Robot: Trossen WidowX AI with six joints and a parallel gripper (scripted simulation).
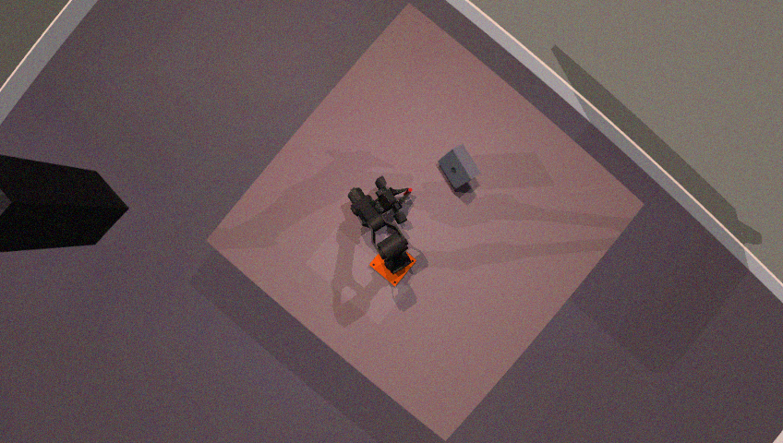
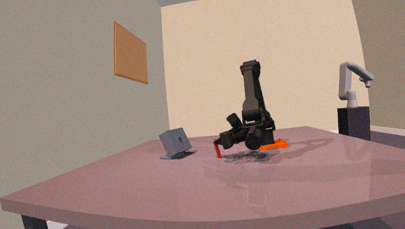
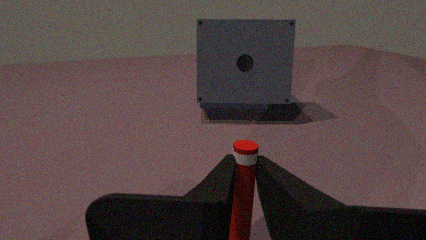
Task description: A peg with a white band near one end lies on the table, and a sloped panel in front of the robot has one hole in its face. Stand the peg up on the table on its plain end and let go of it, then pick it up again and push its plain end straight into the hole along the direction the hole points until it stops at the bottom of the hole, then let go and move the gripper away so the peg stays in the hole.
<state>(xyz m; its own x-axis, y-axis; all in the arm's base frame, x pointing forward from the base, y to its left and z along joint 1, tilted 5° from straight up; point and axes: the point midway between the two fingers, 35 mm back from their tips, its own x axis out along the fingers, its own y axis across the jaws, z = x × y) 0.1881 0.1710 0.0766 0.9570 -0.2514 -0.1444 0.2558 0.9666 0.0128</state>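
Now: gripper tip 10 mm above the red peg. The rest, counted from my gripper tip: sloped panel 200 mm ahead, 70 mm to the right.
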